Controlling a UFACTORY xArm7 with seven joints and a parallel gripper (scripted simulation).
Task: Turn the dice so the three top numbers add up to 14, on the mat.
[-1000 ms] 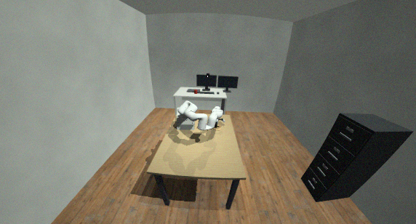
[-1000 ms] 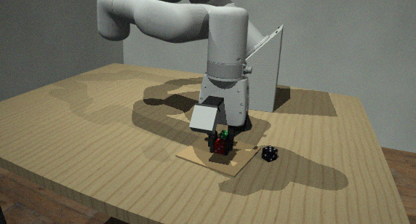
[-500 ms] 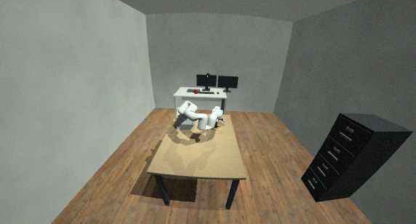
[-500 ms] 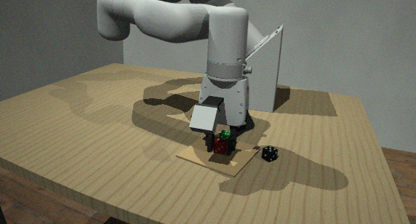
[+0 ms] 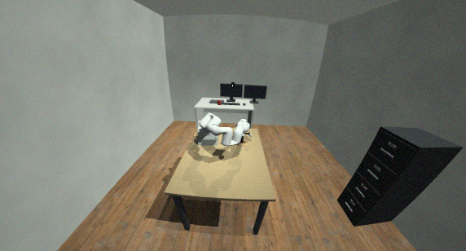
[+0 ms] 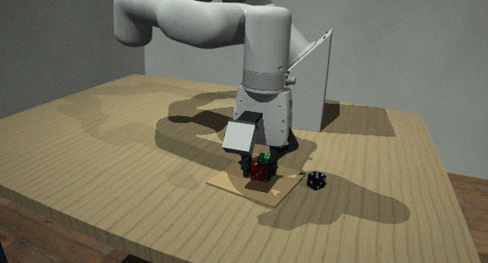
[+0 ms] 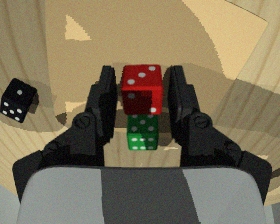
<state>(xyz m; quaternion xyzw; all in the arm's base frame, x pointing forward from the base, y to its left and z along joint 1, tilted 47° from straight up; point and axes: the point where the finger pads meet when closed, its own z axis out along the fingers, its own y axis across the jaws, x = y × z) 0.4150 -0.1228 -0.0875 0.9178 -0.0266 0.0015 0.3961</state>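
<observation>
Now: the red die 10 mm below my hand. Also, from my hand: green die (50 mm behind, 10 mm below); then black die (110 mm to the left, 20 mm below, 10 mm behind); then tan mat (30 mm below).
</observation>
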